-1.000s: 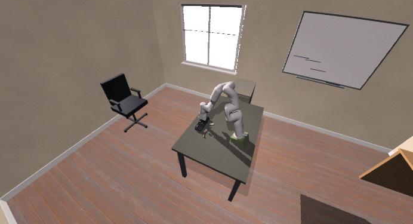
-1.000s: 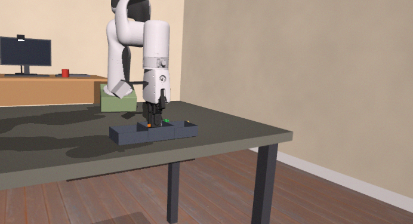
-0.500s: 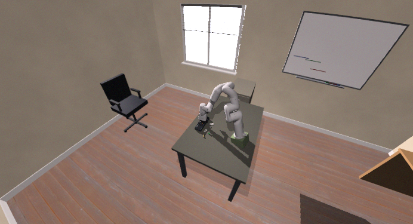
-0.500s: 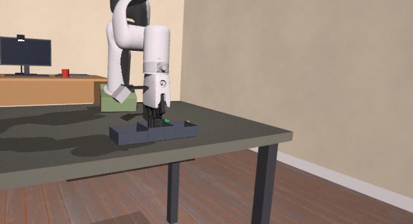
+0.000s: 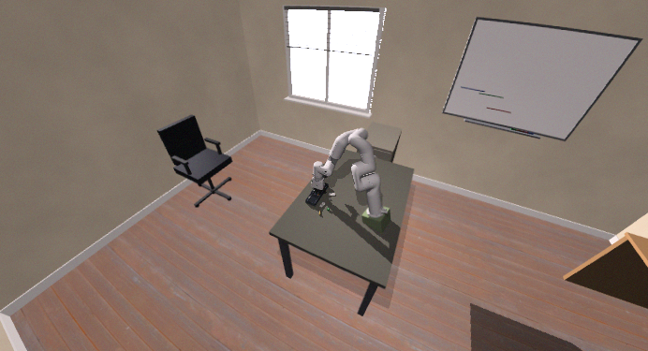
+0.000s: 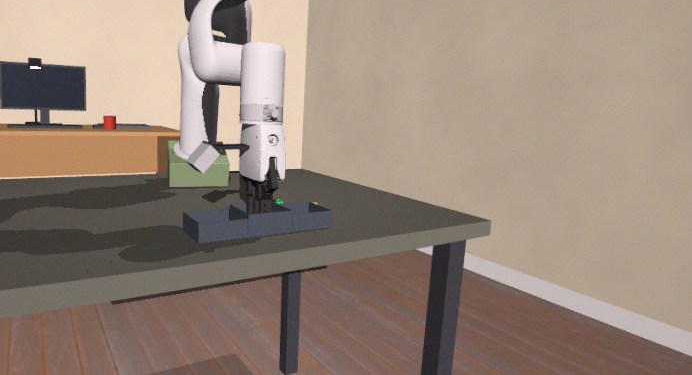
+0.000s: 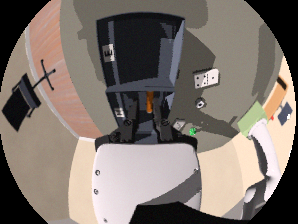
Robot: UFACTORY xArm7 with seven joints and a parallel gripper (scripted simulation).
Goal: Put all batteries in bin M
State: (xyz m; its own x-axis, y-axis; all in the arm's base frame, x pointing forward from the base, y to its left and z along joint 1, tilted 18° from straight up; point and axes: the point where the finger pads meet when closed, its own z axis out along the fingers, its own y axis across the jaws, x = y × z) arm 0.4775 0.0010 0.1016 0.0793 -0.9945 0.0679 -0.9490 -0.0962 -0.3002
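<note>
The three joined dark bins is 10 mm ahead of my hand and 20 mm below it. The rest, counted from my hand: dark ring 110 mm behind, 30 mm below; green piece 150 mm behind, 100 mm to the left, 30 mm below; orange battery 10 mm behind, 30 mm below.
</note>
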